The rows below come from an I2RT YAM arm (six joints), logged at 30 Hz.
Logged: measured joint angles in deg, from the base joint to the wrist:
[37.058 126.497 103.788 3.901 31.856 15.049]
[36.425 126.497 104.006 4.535 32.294 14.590]
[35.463 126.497 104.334 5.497 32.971 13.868]
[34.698 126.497 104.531 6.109 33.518 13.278]
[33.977 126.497 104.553 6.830 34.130 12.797]
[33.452 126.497 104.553 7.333 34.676 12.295]
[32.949 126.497 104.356 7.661 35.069 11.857]
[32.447 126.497 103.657 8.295 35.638 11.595]
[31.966 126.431 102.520 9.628 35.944 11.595]
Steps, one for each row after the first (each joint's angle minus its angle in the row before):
[-0.633 0.000 0.218 0.634 0.438 -0.459]
[-0.962 0.000 0.328 0.962 0.677 -0.722]
[-0.765 0.000 0.197 0.612 0.547 -0.590]
[-0.721 0.000 0.022 0.721 0.612 -0.481]
[-0.525 0.000 0.000 0.503 0.546 -0.502]
[-0.503 0.000 -0.197 0.328 0.393 -0.438]
[-0.502 0.000 -0.699 0.634 0.569 -0.262]
[-0.481 -0.066 -1.137 1.333 0.306 0.000]

